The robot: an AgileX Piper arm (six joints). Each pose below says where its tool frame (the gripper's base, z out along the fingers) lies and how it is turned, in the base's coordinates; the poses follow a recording.
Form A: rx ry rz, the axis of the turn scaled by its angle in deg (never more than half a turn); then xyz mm.
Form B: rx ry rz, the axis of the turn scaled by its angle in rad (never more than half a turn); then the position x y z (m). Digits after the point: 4 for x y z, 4 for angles.
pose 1, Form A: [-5.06 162.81 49.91 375.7 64.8 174.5]
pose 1, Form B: [-0.0883 2.8416 0.8711 0.3757 0.0648 0.1745]
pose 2, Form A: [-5.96 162.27 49.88 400.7 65.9 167.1]
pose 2, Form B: [-0.1040 2.8321 0.8706 0.4007 0.0659 0.1671]
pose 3, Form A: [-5.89 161.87 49.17 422.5 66.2 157.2]
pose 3, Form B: [-0.1028 2.8252 0.8582 0.4225 0.0662 0.1572]
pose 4, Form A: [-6.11 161.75 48.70 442.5 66.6 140.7]
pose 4, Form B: [-0.1066 2.8231 0.8500 0.4425 0.0666 0.1407]
